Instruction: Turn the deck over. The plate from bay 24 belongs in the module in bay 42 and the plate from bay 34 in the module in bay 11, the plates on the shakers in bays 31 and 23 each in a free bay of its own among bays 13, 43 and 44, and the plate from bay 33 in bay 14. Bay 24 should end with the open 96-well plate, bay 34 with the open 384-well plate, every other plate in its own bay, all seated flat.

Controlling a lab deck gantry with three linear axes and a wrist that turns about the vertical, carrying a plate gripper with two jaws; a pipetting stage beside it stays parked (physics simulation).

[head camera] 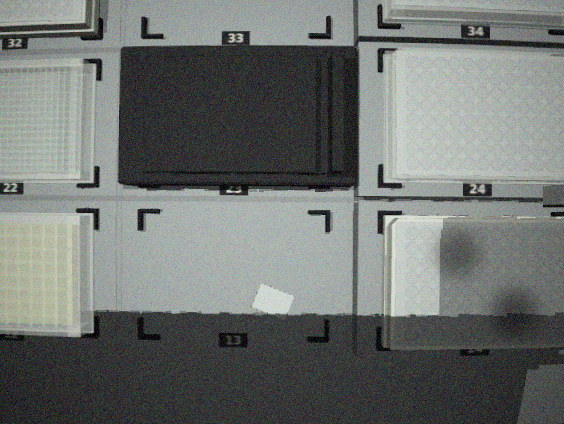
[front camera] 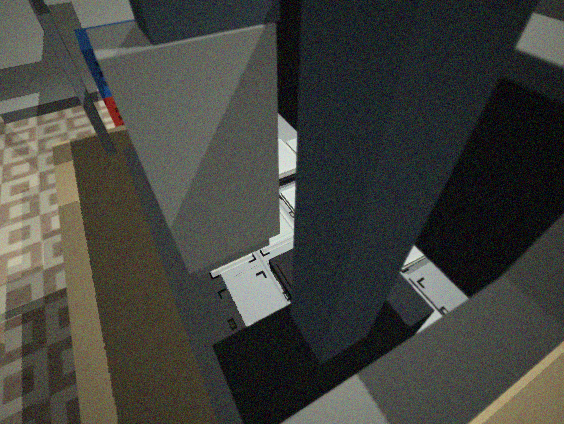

Scene:
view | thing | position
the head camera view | clear 384-well plate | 55, 99
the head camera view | white scrap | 268, 299
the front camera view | gripper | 311, 390

